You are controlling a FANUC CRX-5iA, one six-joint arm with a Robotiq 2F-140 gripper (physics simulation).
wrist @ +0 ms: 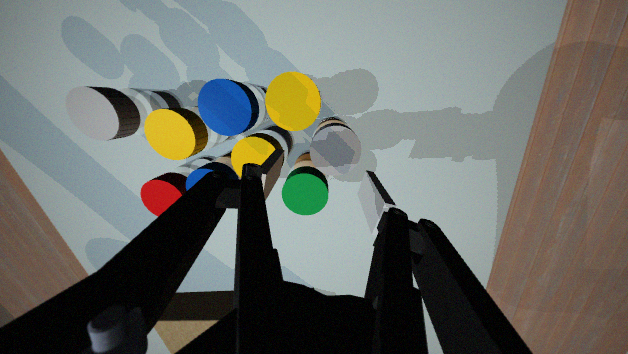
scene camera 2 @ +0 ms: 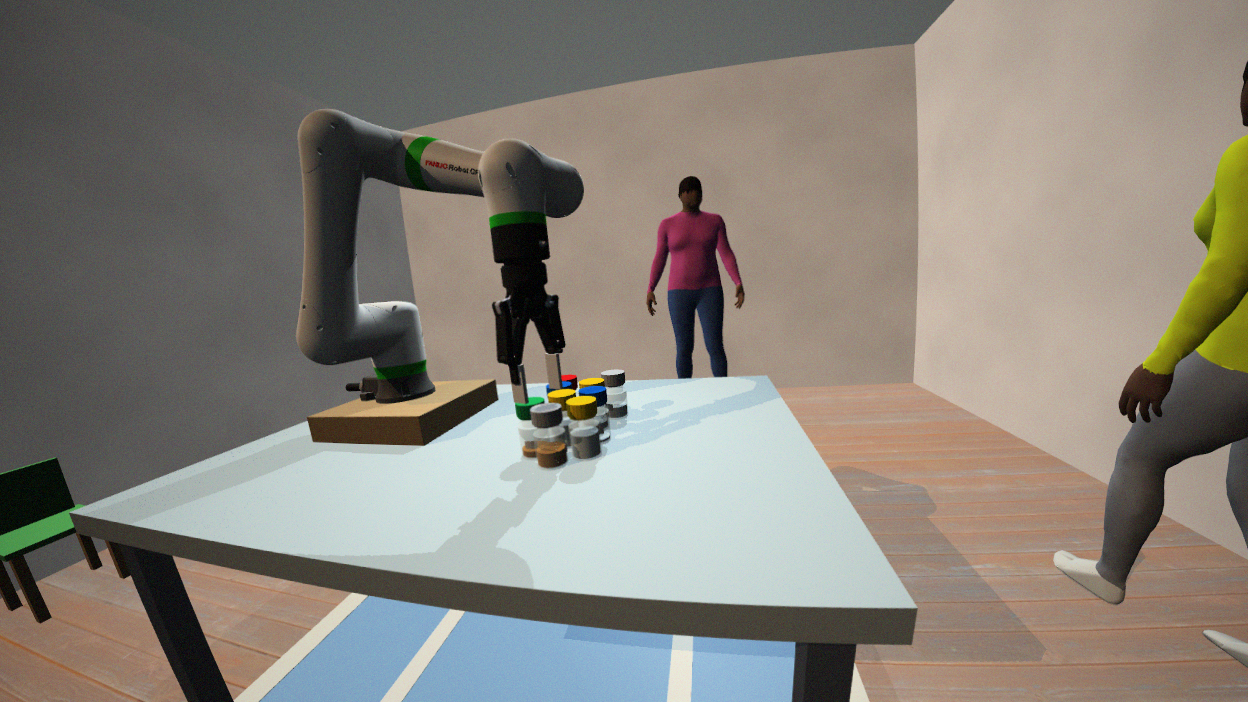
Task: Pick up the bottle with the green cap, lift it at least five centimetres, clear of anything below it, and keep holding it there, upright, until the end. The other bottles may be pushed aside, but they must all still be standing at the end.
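Places are measured from the arm's base along level axes (x left, y up, z ahead), in centimetres.
Pixels of known places: gripper, fingertip midpoint: (wrist: pixel 322 172) (scene camera 2: pixel 539 395); arm's base at its link origin: (scene camera 2: pixel 406 395).
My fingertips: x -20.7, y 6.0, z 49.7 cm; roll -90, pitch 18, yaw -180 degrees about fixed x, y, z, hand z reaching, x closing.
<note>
For each thing: its top centre in the pictures, then the offset to it from my fingertips.
- bottle with the green cap, top centre: (wrist: pixel 305 195) (scene camera 2: pixel 529 401) dz -3.3, dx +2.2, dy -1.8 cm
- grey-capped bottle at its top centre: (wrist: pixel 335 151) (scene camera 2: pixel 545 407) dz +1.6, dx -1.4, dy -1.8 cm
- yellow-capped bottle at its top centre: (wrist: pixel 255 161) (scene camera 2: pixel 561 393) dz +1.0, dx +7.3, dy -1.8 cm
The bottle with the green cap (scene camera 2: pixel 528 407) (wrist: pixel 305 192) stands upright at the near left of the group in the scene view. My gripper (scene camera 2: pixel 537 393) (wrist: pixel 322 172) points down and is open, with nothing held. In the wrist view the green cap shows between the two fingers; in the scene view the tips are at about cap height. A grey-capped bottle (scene camera 2: pixel 546 414) (wrist: pixel 336 146) stands close beside it. A yellow-capped bottle (scene camera 2: pixel 561 398) (wrist: pixel 252 152) is partly hidden by the left finger in the wrist view.
Other upright bottles include a front yellow-capped one (scene camera 2: pixel 581 406) (wrist: pixel 293 101), a blue-capped one (scene camera 2: pixel 592 395) (wrist: pixel 225 106), a red-capped one (scene camera 2: pixel 569 379) (wrist: pixel 161 196) and a whitish-capped one (scene camera 2: pixel 612 377) (wrist: pixel 93 112). The wooden base block (scene camera 2: pixel 366 429) is left. Two people stand beyond the table.
</note>
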